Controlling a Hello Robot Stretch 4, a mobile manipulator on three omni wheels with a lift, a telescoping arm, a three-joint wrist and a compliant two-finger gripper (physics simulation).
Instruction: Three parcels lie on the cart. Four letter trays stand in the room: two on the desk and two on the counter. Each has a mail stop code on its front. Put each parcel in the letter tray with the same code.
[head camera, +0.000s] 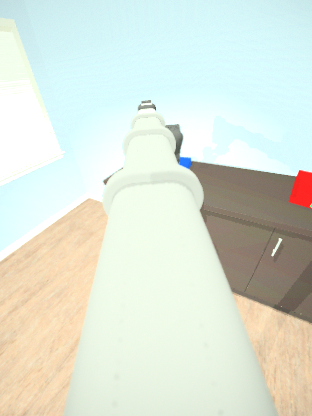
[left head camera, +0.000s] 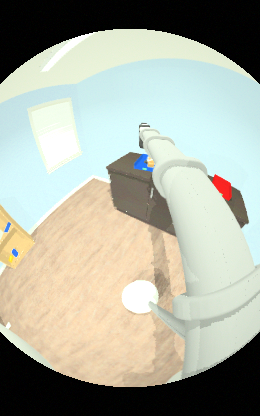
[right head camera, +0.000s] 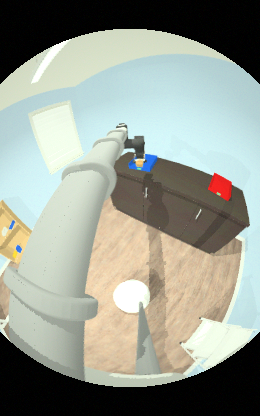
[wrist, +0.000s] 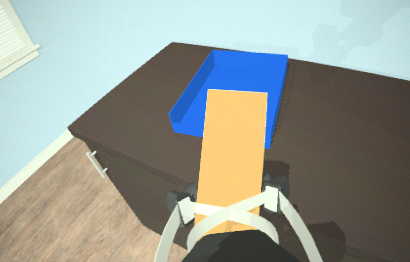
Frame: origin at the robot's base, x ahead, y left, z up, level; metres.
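Where they show: gripper, fingertip midpoint: (left head camera: 150, 162) (right head camera: 139, 161) (wrist: 227, 190); robot's base, origin of the base link: (left head camera: 139, 295) (right head camera: 132, 295).
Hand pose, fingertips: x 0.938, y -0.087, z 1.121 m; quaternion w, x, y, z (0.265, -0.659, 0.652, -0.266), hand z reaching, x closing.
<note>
Each offset is from my fingertips to the top centre of the thing. "spot": to the spot under its first point. Level surfaces: height alone.
My gripper (wrist: 227, 190) (right head camera: 140, 159) is shut on a long orange parcel (wrist: 234, 145) (right head camera: 139, 163) (left head camera: 150, 161). In the wrist view the parcel's far end covers part of the blue letter tray @[dx +0.456, dy -0.059, dz -0.174 m] (wrist: 250, 75) (right head camera: 150, 161) (left head camera: 140, 162) (head camera: 185, 162). The parcel is held in the air in front of and above that tray; the exact height is hard to tell. The blue tray stands near the counter's left end. A red letter tray @[dx +0.006, dy -0.910, dz -0.174 m] (head camera: 301, 190) (left head camera: 222, 186) (right head camera: 220, 185) stands farther right on the counter @[dz -0.239 m] (wrist: 345, 145) (right head camera: 185, 175) (head camera: 235, 190). Green front labels are too small to read. The cart and desk are not recognisable.
My arm (head camera: 160, 280) (left head camera: 197, 215) (right head camera: 70, 215) reaches over the floor to the counter. A wall stands behind the counter. A window @[spot: dx +1.121, dy +1.501, dz +0.230 m] (left head camera: 56, 135) (right head camera: 56, 137) is at the left. A wooden shelf unit stands at the left edge of both side head views. White furniture (right head camera: 215, 345) stands at lower right.
</note>
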